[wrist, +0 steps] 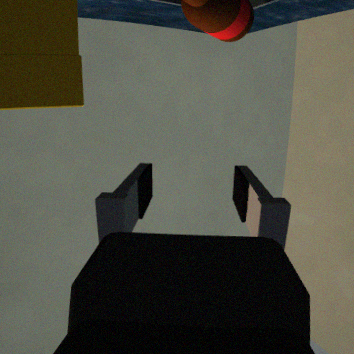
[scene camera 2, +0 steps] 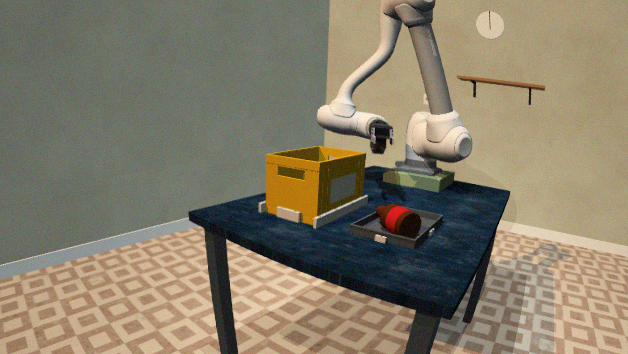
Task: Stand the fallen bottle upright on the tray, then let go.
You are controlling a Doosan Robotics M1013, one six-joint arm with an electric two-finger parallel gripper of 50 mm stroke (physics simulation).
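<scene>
The brown bottle with a red label lies on its side in the shallow grey tray. Its base faces scene camera 2 and its neck points back and left. In the wrist view part of it shows at the top edge. My gripper is open, with nothing between its fingers. It is held about level above the table, behind and higher than the bottle, clear of it. The fingers point roughly toward scene camera 2.
A yellow crate stands left of the tray, with low white rails along its sides. The robot's base stands on a green block at the back of the dark blue table. Small white blocks sit against the tray.
</scene>
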